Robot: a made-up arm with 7 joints. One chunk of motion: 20 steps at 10 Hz.
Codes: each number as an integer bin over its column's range. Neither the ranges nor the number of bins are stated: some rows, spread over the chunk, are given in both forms.
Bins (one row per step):
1: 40 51 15 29 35 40
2: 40 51 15 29 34 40
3: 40 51 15 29 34 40
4: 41 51 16 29 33 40
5: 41 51 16 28 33 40
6: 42 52 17 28 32 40
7: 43 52 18 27 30 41
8: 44 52 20 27 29 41
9: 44 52 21 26 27 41
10: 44 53 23 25 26 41
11: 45 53 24 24 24 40
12: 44 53 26 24 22 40
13: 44 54 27 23 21 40
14: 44 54 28 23 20 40
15: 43 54 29 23 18 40
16: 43 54 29 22 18 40
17: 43 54 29 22 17 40
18: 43 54 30 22 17 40
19: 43 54 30 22 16 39
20: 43 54 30 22 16 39
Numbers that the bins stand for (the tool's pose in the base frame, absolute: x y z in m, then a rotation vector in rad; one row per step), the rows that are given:
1: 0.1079 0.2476 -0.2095 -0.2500 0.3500 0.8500
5: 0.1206 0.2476 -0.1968 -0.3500 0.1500 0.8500
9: 0.1587 0.2603 -0.1333 -0.5500 -0.4500 0.9500
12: 0.1587 0.2730 -0.0698 -0.7500 -0.9500 0.8500
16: 0.1460 0.2857 -0.0317 -0.9500 -1.3500 0.8500
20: 0.1460 0.2857 -0.0190 -0.9500 -1.5500 0.7500
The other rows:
2: 0.1079 0.2476 -0.2095 -0.2500 0.2500 0.8500
3: 0.1079 0.2476 -0.2095 -0.2500 0.2500 0.8500
4: 0.1206 0.2476 -0.1968 -0.2500 0.1500 0.8500
6: 0.1333 0.2603 -0.1841 -0.3500 0.0500 0.8500
7: 0.1460 0.2603 -0.1714 -0.4500 -0.1500 0.9500
8: 0.1587 0.2603 -0.1460 -0.4500 -0.2500 0.9500
10: 0.1587 0.2730 -0.1079 -0.6500 -0.5500 0.9500
11: 0.1714 0.2730 -0.0952 -0.7500 -0.7500 0.8500
13: 0.1587 0.2857 -0.0571 -0.8500 -1.0500 0.8500
14: 0.1587 0.2857 -0.0444 -0.8500 -1.1500 0.8500
15: 0.1460 0.2857 -0.0317 -0.8500 -1.3500 0.8500
17: 0.1460 0.2857 -0.0317 -0.9500 -1.4500 0.8500
18: 0.1460 0.2857 -0.0190 -0.9500 -1.4500 0.8500
19: 0.1460 0.2857 -0.0190 -0.9500 -1.5500 0.7500

